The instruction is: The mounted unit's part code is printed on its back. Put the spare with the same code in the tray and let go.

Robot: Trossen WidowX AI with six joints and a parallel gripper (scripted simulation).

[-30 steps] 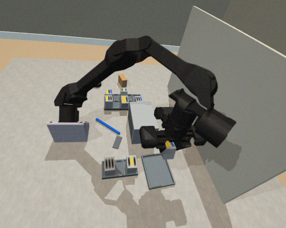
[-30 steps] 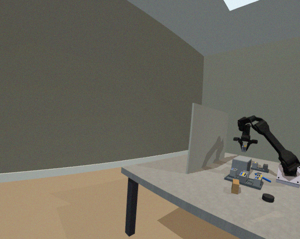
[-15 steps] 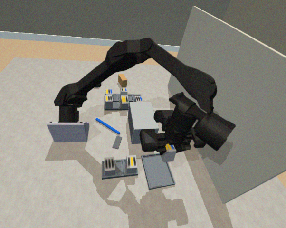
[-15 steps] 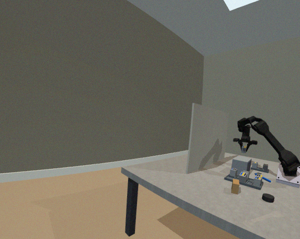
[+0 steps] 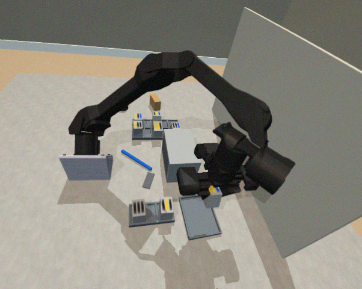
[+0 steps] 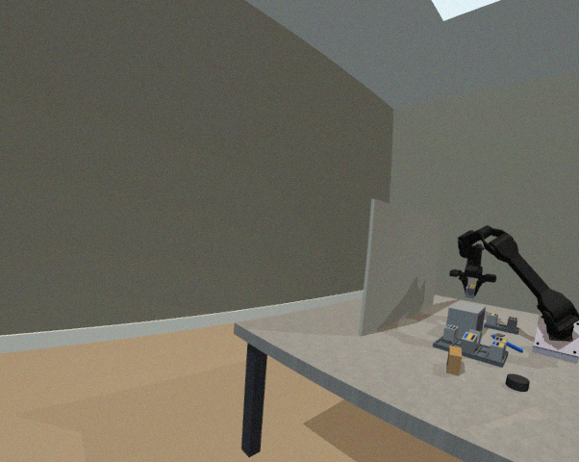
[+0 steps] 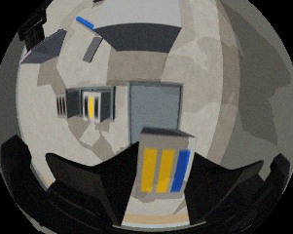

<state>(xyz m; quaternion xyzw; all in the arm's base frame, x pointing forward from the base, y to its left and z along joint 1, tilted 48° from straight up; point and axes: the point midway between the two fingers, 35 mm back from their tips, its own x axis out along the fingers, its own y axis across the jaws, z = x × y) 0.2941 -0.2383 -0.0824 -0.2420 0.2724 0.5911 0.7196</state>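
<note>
Now: the grey tray 110 mm below my gripper tip. From my gripper tip the other things lie so: mounted unit 10 mm behind, 220 mm to the left, 60 mm below; then rack 140 mm behind, 40 mm to the left, 100 mm below; then small grey flat piece 130 mm behind, 150 mm to the left, 110 mm below.
</note>
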